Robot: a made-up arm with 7 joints.
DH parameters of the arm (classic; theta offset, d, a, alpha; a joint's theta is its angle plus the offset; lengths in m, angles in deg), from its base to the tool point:
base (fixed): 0 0.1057 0 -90
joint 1: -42.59 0 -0.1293 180
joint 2: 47.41 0.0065 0.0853 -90
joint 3: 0 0.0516 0.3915 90
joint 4: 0 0.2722 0.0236 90
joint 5: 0 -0.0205 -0.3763 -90
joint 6: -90 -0.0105 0.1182 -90
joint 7: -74.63 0 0.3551 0
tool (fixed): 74.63 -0.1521 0 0
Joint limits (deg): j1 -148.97..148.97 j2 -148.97..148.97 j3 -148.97..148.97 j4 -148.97..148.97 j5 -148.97..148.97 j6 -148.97..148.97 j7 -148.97..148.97
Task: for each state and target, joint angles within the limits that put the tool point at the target. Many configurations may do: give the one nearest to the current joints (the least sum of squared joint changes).
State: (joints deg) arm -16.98 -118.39 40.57 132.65 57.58 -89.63 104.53
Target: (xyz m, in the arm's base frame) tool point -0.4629 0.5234 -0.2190
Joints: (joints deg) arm -0.79 -129.60 66.60 121.48 48.48 -98.72 95.85
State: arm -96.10 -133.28 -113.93 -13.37 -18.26 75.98 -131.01
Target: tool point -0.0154 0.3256 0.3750
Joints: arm -77.97 -148.97 -148.97 -33.74 -14.46 62.77 -125.28
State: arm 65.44 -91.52 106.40 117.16 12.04 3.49 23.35
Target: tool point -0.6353 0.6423 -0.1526
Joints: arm 70.91 -95.80 106.36 86.89 27.18 -8.36 11.89
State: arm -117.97 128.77 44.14 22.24 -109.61 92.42 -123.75
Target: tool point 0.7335 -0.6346 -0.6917
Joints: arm -102.01 117.06 18.13 21.09 -115.75 83.52 -117.26
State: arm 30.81 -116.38 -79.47 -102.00 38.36 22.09 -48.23
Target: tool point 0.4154 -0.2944 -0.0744
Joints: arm 44.83 -130.86 -76.92 -81.87 63.69 29.31 -43.50
